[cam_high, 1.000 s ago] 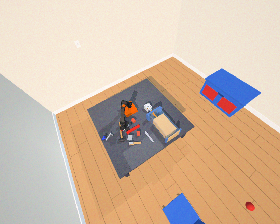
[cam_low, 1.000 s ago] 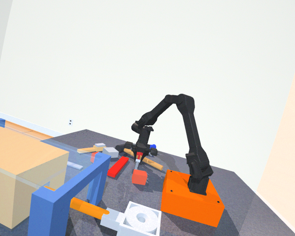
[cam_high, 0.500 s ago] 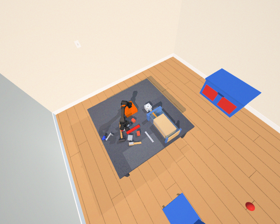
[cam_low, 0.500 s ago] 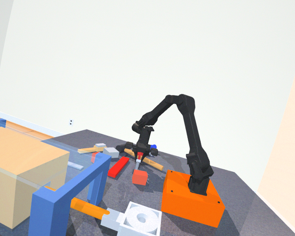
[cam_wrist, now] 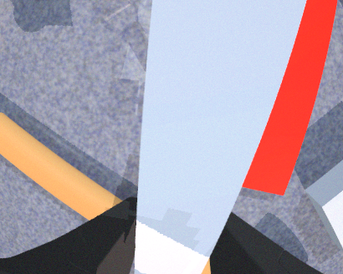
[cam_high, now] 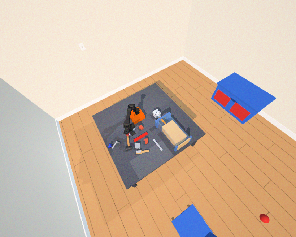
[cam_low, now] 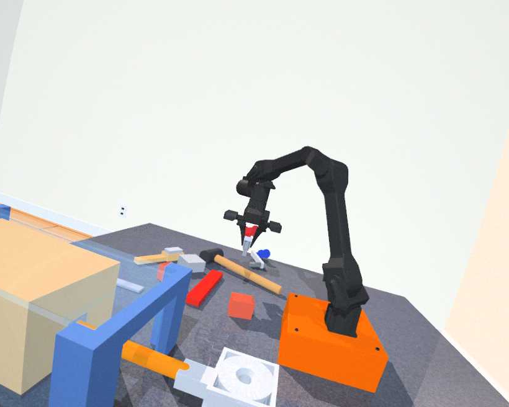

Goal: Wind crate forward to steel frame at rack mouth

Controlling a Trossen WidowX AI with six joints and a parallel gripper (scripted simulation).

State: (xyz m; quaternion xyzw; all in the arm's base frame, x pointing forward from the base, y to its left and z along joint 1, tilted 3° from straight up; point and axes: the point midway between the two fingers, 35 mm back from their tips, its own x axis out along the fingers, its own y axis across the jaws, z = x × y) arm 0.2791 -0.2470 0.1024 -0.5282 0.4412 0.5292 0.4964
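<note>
My gripper tip is 1 cm short of the red knob, 5 cm to the left of it and 3 cm below it. From my gripper tip the other things lie so: grey block: 17 cm ahead, 2 cm to the right, 12 cm below; then winch handle: 2 cm above; then red bar: 8 cm ahead, 9 cm to the left, 13 cm below.
</note>
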